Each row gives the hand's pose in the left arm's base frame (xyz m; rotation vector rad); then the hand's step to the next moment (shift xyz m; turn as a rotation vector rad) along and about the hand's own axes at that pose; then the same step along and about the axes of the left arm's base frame.
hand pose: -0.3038 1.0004 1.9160 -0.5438 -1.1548 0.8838
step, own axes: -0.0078 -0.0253 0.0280 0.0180 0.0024 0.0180
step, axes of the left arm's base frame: -0.0195 -0.0225 0.0245 -0.0152 0.0150 0.0141
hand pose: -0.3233 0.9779 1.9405 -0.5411 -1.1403 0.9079
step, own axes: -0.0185 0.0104 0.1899 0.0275 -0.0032 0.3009
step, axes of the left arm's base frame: -0.1832 -0.0237 0.0489 -0.2760 -0.0009 0.1229
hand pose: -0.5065 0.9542 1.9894 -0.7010 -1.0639 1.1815
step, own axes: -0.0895 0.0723 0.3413 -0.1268 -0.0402 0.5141
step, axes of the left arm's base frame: -0.3450 -0.0961 0.0381 -0.4625 -0.1775 0.1913
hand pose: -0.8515 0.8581 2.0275 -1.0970 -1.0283 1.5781
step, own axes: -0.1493 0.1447 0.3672 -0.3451 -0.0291 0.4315
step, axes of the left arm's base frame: -0.3584 -0.2221 -0.0172 -0.3477 -0.3808 0.2005
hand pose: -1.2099 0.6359 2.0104 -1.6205 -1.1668 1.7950
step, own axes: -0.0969 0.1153 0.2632 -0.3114 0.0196 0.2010
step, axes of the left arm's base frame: -0.2085 -0.2140 -0.0516 -0.1241 -0.3146 0.1528
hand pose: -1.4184 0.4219 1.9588 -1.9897 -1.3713 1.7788
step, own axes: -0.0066 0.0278 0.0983 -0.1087 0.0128 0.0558
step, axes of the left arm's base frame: -0.0680 -0.0643 -0.0414 -0.0281 -0.1068 0.0537
